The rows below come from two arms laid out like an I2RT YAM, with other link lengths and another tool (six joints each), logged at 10 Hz.
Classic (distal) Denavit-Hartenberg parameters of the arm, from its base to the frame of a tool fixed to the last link. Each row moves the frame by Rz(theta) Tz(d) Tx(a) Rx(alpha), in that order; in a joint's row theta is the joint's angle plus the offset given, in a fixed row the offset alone. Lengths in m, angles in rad.
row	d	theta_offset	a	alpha
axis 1	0.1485	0.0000	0.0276	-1.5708
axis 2	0.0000	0.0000	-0.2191	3.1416
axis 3	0.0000	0.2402	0.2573	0.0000
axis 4	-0.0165	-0.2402	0.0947	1.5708
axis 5	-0.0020	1.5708	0.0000	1.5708
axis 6	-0.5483	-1.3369	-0.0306	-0.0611
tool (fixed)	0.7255	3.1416	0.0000	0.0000
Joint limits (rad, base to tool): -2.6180..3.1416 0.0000..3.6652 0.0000..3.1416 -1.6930..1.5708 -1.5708..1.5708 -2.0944..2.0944
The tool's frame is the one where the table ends.
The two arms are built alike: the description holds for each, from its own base.
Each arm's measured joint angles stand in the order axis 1, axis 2, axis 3, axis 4, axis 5, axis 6.
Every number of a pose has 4 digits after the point.
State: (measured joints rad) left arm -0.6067 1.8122 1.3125 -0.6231 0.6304 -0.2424; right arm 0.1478 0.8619 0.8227 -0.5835 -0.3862 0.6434
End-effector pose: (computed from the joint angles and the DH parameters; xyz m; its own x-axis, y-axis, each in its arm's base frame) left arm 0.2538 -0.3260 0.0933 -0.7461 0.5095 -0.4286 0.6598 0.4797 -0.5784; right arm 0.3027 0.1242 0.1730 -0.7064 0.6151 -0.3503 0.2047 0.6513 0.7307
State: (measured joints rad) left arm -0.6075 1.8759 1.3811 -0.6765 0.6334 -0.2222; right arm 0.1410 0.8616 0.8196 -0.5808 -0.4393 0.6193
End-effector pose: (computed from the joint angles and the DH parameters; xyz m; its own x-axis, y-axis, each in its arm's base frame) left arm 0.2561 -0.3279 0.0875 -0.7488 0.5320 -0.3953 0.6518 0.4826 -0.5850; right arm 0.3002 0.1293 0.1740 -0.7333 0.5846 -0.3472 0.1671 0.6499 0.7414
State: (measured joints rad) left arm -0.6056 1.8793 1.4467 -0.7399 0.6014 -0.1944; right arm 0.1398 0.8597 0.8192 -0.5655 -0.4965 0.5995
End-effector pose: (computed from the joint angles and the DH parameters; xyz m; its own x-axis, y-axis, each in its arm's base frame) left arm 0.2633 -0.3264 0.0978 -0.7315 0.5461 -0.4081 0.6743 0.4913 -0.5513; right arm 0.2991 0.1370 0.1794 -0.7569 0.5508 -0.3518 0.1140 0.6413 0.7588
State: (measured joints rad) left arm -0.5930 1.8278 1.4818 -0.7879 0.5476 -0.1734; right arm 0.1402 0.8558 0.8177 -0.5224 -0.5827 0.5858
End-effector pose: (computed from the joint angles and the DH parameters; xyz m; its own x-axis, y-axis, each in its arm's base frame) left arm 0.2738 -0.3186 0.1182 -0.7101 0.5408 -0.4509 0.7033 0.5135 -0.4917; right arm 0.2990 0.1499 0.1915 -0.7818 0.5060 -0.3642 0.0283 0.6123 0.7901
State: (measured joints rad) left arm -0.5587 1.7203 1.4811 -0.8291 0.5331 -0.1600; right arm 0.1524 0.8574 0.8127 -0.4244 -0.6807 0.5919
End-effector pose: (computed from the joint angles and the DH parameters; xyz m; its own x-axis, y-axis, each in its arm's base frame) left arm 0.2797 -0.3034 0.1531 -0.6921 0.5076 -0.5132 0.7208 0.5238 -0.4539; right arm 0.3018 0.1691 0.2116 -0.7975 0.4555 -0.3956 -0.0914 0.5569 0.8255
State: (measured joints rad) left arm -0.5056 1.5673 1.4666 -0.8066 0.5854 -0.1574; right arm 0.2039 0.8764 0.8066 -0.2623 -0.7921 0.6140
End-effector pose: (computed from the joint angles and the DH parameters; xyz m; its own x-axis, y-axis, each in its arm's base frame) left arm 0.2860 -0.2904 0.2119 -0.6336 0.4236 -0.6473 0.7617 0.4879 -0.4263; right arm 0.3000 0.2021 0.2392 -0.8120 0.3699 -0.4514 -0.2592 0.4644 0.8469
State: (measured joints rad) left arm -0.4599 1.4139 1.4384 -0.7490 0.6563 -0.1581; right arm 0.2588 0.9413 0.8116 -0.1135 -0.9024 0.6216
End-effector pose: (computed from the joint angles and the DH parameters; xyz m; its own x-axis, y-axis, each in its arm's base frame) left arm 0.2825 -0.2783 0.2702 -0.5345 0.3317 -0.7773 0.8183 0.4330 -0.3780; right arm 0.2941 0.2339 0.2538 -0.8283 0.2647 -0.4939 -0.3872 0.3667 0.8459
